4 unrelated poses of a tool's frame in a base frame.
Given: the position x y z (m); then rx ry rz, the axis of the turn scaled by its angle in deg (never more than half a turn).
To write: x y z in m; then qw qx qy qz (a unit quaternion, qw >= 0). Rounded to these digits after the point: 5 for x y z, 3 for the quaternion.
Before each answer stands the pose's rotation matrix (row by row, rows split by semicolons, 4 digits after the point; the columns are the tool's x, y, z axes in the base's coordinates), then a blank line. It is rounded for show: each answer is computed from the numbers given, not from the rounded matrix.
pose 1, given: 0.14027 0.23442 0.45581 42.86 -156.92 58.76
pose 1, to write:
-0.8701 -0.4896 0.0565; -0.4063 0.6477 -0.6445; 0.2790 -0.5838 -0.7625

0.14027 0.23442 0.45581 0.061 0.247 -0.906 0.339
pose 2, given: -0.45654 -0.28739 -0.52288 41.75 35.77 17.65
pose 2, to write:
0.7775 -0.0496 0.6269; 0.4673 0.7127 -0.5232; -0.4208 0.6997 0.5773

-0.45654 -0.28739 -0.52288 0.876 0.349 0.299 0.148
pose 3, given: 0.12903 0.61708 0.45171 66.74 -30.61 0.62
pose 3, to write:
0.8757 -0.2789 -0.3941; -0.2627 0.4094 -0.8737; 0.4050 0.8687 0.2853

0.12903 0.61708 0.45171 0.802 0.543 -0.249 0.005
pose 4, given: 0.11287 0.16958 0.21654 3.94 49.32 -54.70
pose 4, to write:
0.2818 0.7378 0.6135; -0.6863 0.6018 -0.4085; -0.6705 -0.3059 0.6759

0.11287 0.16958 0.21654 0.800 0.032 0.401 -0.445
